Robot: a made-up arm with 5 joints.
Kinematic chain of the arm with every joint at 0, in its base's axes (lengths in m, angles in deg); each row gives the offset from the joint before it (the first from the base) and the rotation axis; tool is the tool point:
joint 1: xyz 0 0 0.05 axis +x
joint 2: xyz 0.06 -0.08 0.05 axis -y
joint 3: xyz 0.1 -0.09 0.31 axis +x
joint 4: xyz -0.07 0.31 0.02 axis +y
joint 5: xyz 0 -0.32 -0.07 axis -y
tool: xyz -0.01 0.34 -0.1
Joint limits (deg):
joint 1: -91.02..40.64
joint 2: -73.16..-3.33
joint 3: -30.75..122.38
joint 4: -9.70..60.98
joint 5: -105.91..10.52
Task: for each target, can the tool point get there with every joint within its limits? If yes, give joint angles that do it. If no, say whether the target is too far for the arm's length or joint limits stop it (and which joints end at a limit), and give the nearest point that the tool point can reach.
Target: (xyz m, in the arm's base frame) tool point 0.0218 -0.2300 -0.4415
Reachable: no: joint limits stop it (at a limit: joint 1, joint 2, joint 4, joint 5) | nearest point 0.1901 0.0170 -0.0845 | short by 0.466 m
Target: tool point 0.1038 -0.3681 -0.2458
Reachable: no: joint limits stop it (at a limit: joint 1, joint 2, joint 4, joint 5) | nearest point 0.1569 0.0074 -0.0592 | short by 0.423 m
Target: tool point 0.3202 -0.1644 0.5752
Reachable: yes | joints 23.19 -36.82 54.34 16.24 -71.61
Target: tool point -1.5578 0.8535 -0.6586
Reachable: no: too far | nearest point -0.0452 0.5064 -0.0874 | short by 1.654 m
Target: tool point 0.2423 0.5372 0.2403
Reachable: yes | joints -62.78 -30.14 52.40 26.55 -49.53
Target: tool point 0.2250 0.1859 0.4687
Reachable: yes | joints -3.92 -34.08 31.25 10.92 -51.50
